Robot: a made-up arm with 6 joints.
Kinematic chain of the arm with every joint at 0, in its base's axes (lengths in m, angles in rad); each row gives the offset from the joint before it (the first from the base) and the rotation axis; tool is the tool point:
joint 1: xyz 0 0 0.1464 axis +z
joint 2: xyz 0 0 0 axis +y
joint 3: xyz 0 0 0.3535 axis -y
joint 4: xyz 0 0 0 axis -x
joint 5: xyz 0.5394 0 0 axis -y
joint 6: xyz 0 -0.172 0 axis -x
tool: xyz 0 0 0
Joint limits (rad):
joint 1: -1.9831..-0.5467
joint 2: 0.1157..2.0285
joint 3: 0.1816..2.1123
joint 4: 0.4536..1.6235
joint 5: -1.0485..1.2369
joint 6: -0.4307..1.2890
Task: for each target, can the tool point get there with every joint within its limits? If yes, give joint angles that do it. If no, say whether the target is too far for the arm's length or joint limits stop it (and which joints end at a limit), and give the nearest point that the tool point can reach.
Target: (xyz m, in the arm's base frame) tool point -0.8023 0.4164 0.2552
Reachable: no: joint limits stop it (at a limit: joint 1, joint 2, joint 3) | nearest point -0.2947 0.1665 0.9179 | short by 0.871 m
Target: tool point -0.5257 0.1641 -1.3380
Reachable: no: too far | nearest point -0.2389 -0.1603 -0.5493 | short by 0.900 m
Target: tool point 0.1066 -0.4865 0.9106
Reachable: yes | joints -1.0591 0.5321 1.3600 0.5651 1.0388 0.5703
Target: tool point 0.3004 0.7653 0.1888
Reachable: no: joint limits stop it (at a limit: joint 2, joint 3) | nearest point 0.1237 0.3152 0.9177 | short by 0.875 m
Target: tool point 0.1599 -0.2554 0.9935
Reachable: yes | joints -0.8389 0.5999 1.7020 1.2655 0.5479 0.6003
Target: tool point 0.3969 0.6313 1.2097
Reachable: no: too far | nearest point 0.1439 0.3064 0.9178 | short by 0.505 m
